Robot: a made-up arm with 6 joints.
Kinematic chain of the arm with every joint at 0, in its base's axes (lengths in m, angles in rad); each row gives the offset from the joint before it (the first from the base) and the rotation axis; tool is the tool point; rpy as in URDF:
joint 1: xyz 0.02 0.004 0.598 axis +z
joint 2: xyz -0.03 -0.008 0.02 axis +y
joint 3: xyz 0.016 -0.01 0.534 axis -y
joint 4: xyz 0 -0.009 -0.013 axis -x
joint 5: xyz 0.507 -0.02 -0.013 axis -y
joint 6: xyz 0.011 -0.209 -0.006 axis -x
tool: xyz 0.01 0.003 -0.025 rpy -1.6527 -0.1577 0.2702
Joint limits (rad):
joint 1: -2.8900..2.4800
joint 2: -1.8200..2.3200
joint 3: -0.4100..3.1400
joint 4: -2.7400..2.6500
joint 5: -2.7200..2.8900
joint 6: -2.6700..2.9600
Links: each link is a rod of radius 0.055 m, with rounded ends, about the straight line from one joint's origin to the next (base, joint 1, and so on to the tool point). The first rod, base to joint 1, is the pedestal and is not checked.
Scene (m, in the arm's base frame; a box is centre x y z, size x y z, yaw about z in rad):
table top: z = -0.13
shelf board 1: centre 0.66 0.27 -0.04 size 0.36 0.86 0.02 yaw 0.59
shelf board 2: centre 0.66 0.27 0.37 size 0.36 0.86 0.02 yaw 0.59
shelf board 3: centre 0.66 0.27 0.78 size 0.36 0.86 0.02 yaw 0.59
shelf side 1: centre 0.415 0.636 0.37 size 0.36 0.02 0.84 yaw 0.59
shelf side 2: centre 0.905 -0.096 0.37 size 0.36 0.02 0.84 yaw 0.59
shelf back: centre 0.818 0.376 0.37 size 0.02 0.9 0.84 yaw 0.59
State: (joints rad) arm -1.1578 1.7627 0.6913 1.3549 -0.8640 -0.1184
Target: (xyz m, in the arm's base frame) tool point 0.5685 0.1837 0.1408
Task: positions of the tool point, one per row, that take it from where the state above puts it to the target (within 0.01 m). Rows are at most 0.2 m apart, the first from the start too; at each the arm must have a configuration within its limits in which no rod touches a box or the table.
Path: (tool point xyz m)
1: 0.3634 -0.7323 0.0730
2: 0.4087 -0.5782 0.0148
3: 0.4056 -0.4258 -0.0149
4: 0.5203 -0.3036 0.0221
5: 0.5903 -0.1496 0.0604
6: 0.6071 0.0192 0.1000
7: 0.5685 0.1837 0.1408

